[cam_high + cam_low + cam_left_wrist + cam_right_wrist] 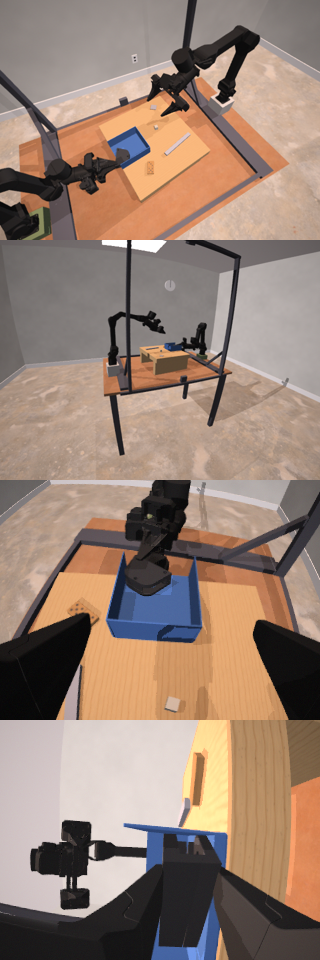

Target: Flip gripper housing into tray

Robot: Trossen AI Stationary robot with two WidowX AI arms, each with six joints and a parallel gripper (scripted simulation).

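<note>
Right now my right hand is 60 mm to the right of the gripper housing and 10 mm below it. Also, from my right hand: wooden platform: 220 mm to the left, 80 mm below, 20 mm behind; then blue tray: 130 mm to the left, 20 mm behind; then small cube: 260 mm to the left, 50 mm behind, 10 mm below.
</note>
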